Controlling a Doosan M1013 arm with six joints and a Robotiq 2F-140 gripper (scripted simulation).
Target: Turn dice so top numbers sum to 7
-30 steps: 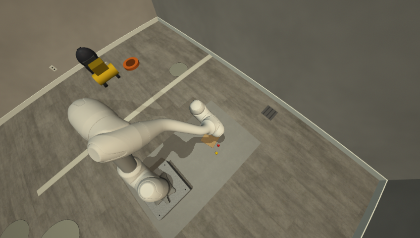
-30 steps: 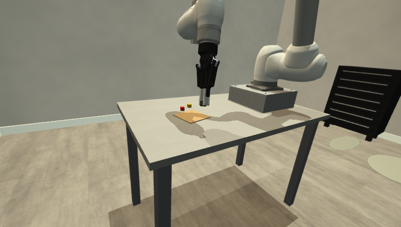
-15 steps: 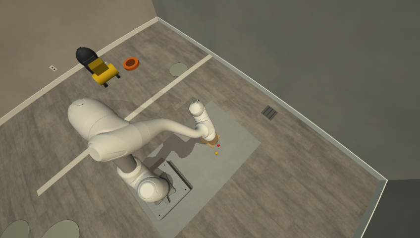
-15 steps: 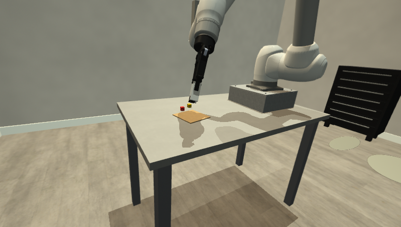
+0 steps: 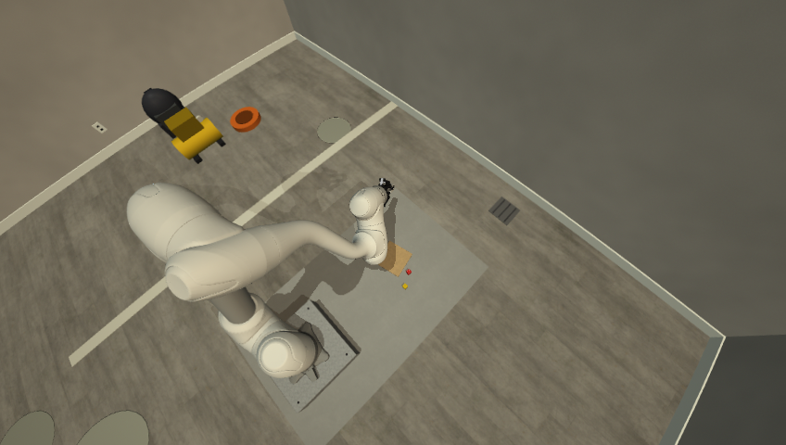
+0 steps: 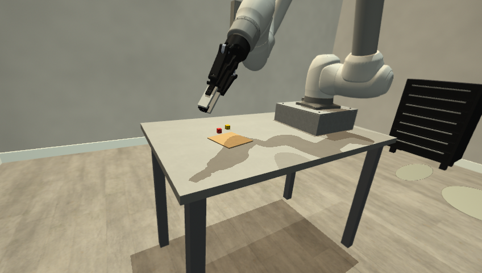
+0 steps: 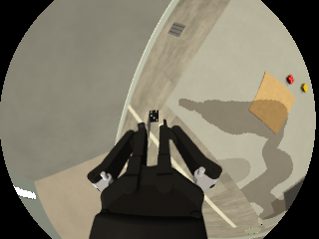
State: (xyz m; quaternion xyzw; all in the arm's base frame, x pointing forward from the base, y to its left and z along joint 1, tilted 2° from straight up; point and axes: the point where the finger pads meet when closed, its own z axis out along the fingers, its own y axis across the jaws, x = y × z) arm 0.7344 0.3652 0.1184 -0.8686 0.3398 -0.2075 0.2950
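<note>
My gripper is now 2 cm short of the small white die, 1 cm to the right of it and 2 cm above it. The rest, counted from my hand: tan mat 16 cm behind, 24 cm to the right, 22 cm below; yellow die 20 cm behind, 39 cm to the right, 21 cm below; red die 14 cm behind, 34 cm to the right, 21 cm below.
</note>
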